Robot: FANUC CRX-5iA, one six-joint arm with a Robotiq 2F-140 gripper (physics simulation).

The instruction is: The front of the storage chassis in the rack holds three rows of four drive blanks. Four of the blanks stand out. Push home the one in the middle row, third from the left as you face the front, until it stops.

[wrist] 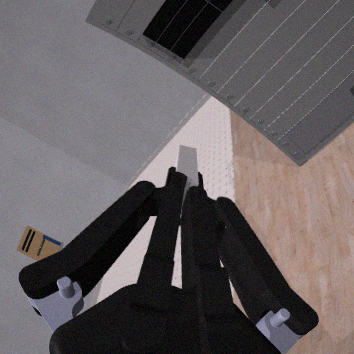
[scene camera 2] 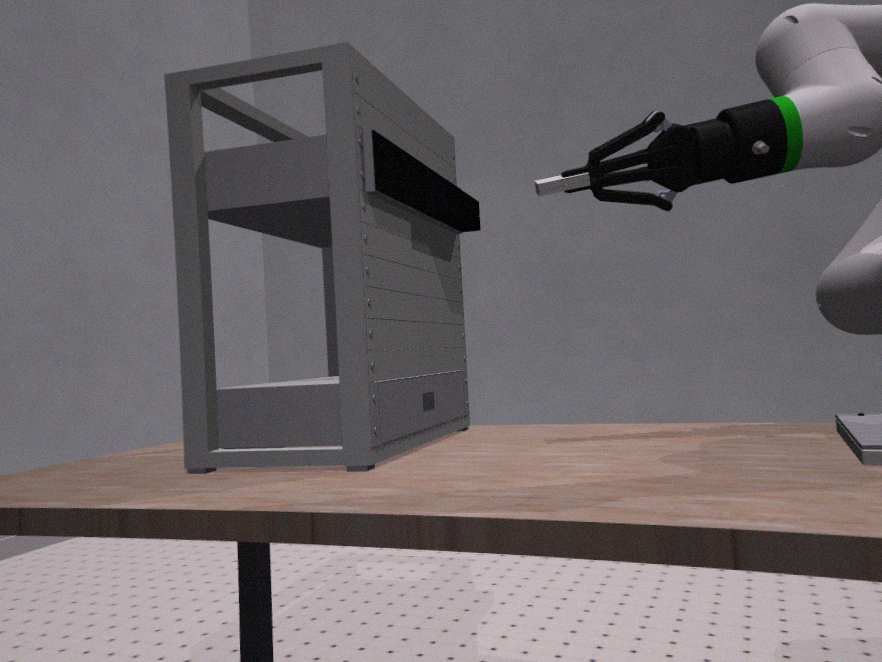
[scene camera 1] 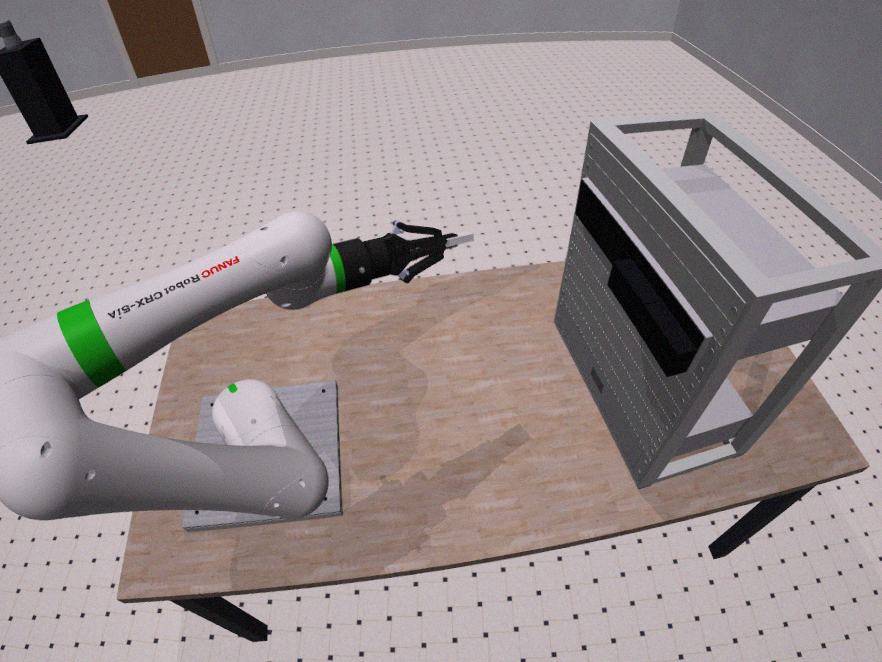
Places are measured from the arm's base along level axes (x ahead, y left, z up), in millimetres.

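Pixels of known places: gripper, between the fingertips: (wrist: 184, 159) (scene camera 2: 537, 188) (scene camera 1: 470, 236).
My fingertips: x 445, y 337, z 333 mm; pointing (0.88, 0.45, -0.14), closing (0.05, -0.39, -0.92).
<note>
Behind a point stands the place of what it marks.
The storage chassis (scene camera 1: 600, 226) @[y 265, x 693, z 403 mm] (scene camera 2: 427, 186) @[y 150, x 713, z 409 mm] (wrist: 186, 27) @[y 317, x 684, z 390 mm] shows as a black front high in the grey rack (scene camera 1: 685, 206) @[y 109, x 760, z 558 mm] (scene camera 2: 342, 249) @[y 406, x 707, z 278 mm] (wrist: 280, 65) @[y 268, x 708, z 216 mm]. In scene camera 1 a raised black block (scene camera 1: 651, 306) @[y 31, x 715, z 418 mm] stands out from its middle and right part; single blanks are too dark to tell apart there. The wrist view shows part of the front with thin dividing lines, cut by the frame's top edge. Which blank is the middle row's third cannot be told. My gripper (scene camera 1: 450, 240) (scene camera 2: 578, 181) (wrist: 184, 159) @[y 337, x 445, z 333 mm] is shut, with a pale bar-shaped tip pointing forward, well apart from the chassis front.
The rack stands on a wooden table (scene camera 1: 491, 370) @[y 254, x 498, z -27 mm] (scene camera 2: 569, 484) @[y 440, x 387, z -27 mm] (wrist: 285, 225) @[y 461, x 541, z -27 mm]. The arm's base plate (scene camera 1: 329, 427) @[y 92, x 110, z -1 mm] (scene camera 2: 854, 438) @[y 159, x 120, z -5 mm] is at the table's other end. Grey blank panels cover the rack front above and below the chassis. A black pedestal (scene camera 1: 39, 89) stands far off on the floor.
</note>
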